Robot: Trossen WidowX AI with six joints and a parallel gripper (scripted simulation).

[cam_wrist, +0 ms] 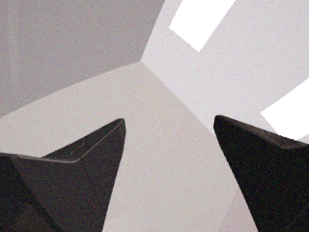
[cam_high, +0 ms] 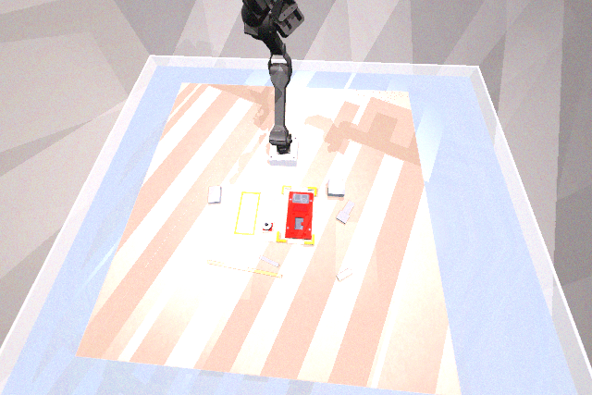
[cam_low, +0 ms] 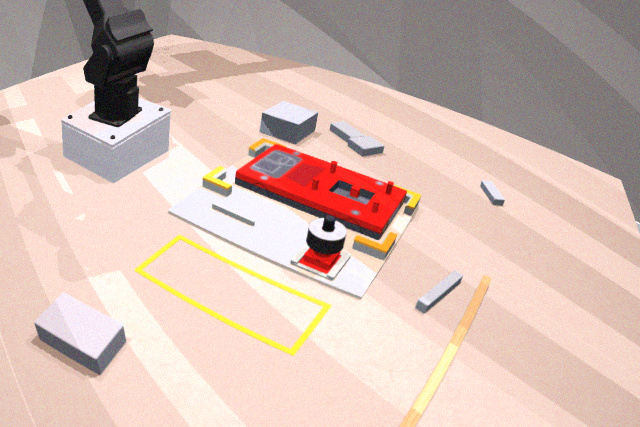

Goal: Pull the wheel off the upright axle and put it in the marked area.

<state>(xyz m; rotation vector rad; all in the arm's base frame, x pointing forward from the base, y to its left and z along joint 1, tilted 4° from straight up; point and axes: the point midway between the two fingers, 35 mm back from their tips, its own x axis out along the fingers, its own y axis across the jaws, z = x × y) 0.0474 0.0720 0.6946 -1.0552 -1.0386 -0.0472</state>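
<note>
The wheel lies 75 cm below my gripper tip, 27 cm ahead of it and 13 cm to the right of it. The rest, counted from my gripper tip: long wooden strip 78 cm below, 43 cm ahead, 23 cm to the right; upright axle 75 cm below, 27 cm ahead, 13 cm to the right.
</note>
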